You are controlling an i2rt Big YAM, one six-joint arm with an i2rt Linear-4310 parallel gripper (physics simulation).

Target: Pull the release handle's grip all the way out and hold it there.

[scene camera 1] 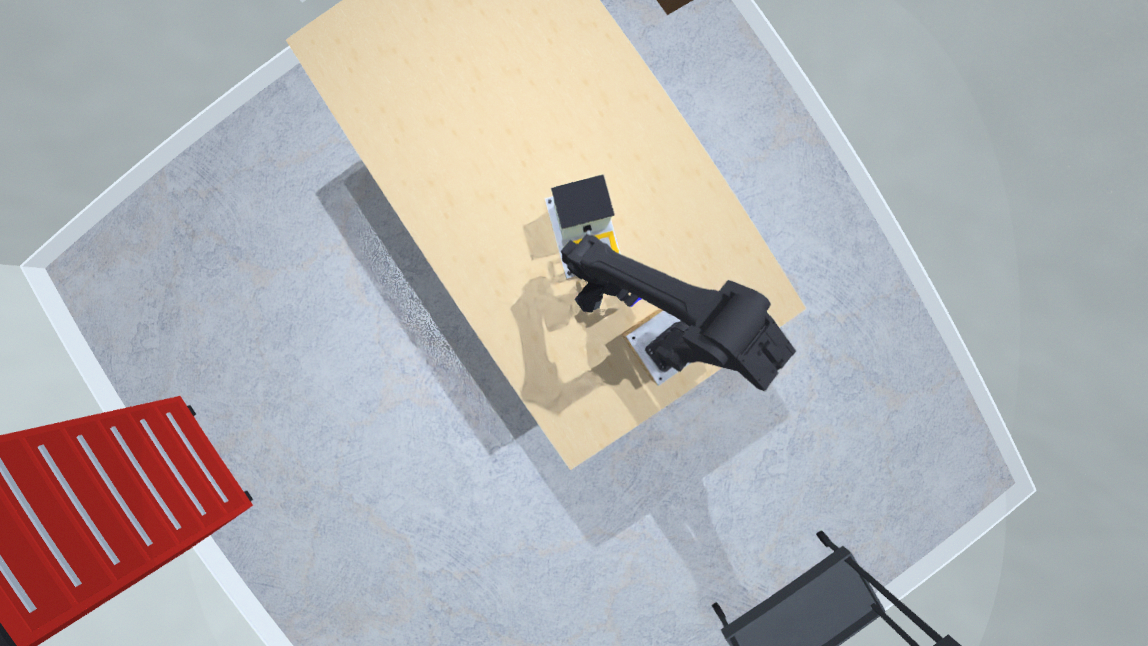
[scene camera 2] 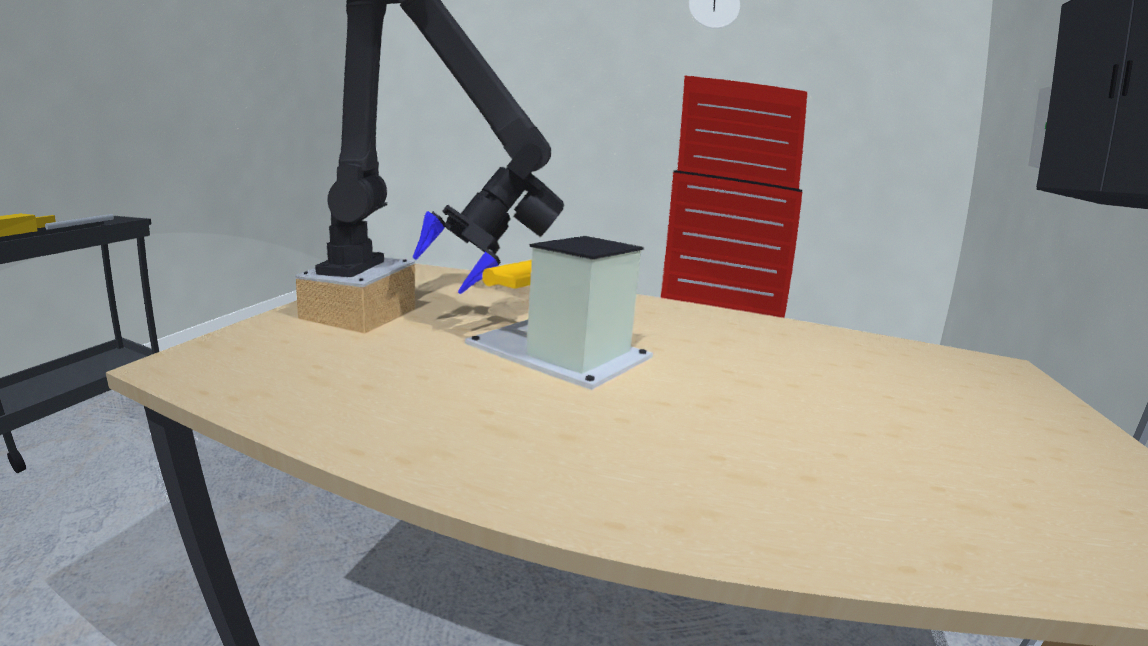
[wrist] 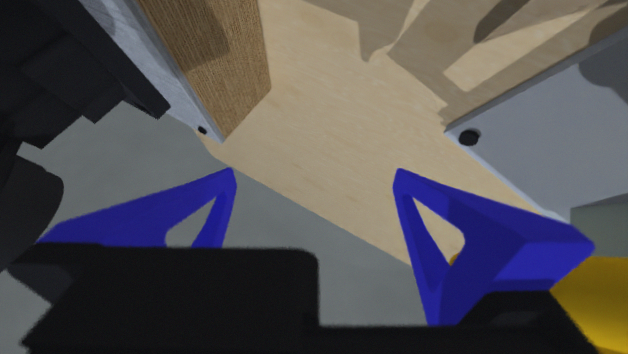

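Observation:
The release handle's yellow grip [scene camera 1: 614, 241] [scene camera 2: 509, 274] [wrist: 600, 300] sticks out from the pale green housing [scene camera 2: 559, 305] [wrist: 602, 225], on the side toward the arm's base. In scene camera 1 the arm partly covers it. The housing has a black top [scene camera 1: 582, 200] and stands on a light grey plate [scene camera 2: 497, 339] [wrist: 530, 135]. My gripper [scene camera 2: 437, 274] [wrist: 314, 177] is wide open, with nothing between its blue fingers. It is tilted down between the arm's base and the grip. The grip lies outside the finger nearer the housing, at the wrist view's lower right. Whether they touch is unclear.
The arm's wooden base block [scene camera 2: 330, 302] [wrist: 235, 65] stands on the table [scene camera 1: 481, 120] [scene camera 2: 722, 449], near the gripper. A red tool cabinet [scene camera 1: 104, 498] [scene camera 2: 734, 200] and a dark cart [scene camera 1: 806, 606] [scene camera 2: 72, 234] stand off the table.

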